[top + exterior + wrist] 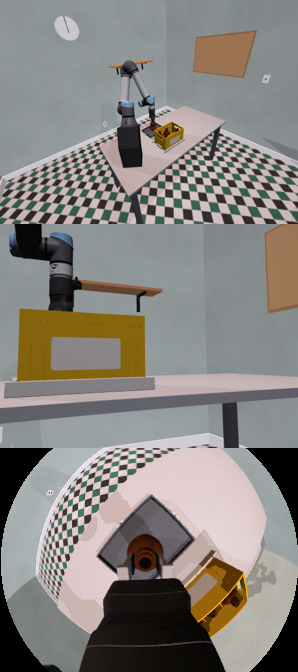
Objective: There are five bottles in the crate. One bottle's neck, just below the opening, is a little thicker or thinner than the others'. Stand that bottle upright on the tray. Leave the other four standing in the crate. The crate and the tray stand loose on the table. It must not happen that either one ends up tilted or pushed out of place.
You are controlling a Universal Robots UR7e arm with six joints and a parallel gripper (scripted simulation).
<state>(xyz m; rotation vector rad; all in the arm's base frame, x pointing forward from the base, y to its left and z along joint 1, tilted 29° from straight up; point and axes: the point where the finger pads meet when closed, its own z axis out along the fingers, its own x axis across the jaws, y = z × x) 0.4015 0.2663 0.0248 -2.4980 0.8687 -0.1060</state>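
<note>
The brown bottle lies 70 mm below my hand. The rest, counted from my hand: dark tray: 160 mm below; crate: 50 mm ahead, 280 mm to the right, 90 mm below.
</note>
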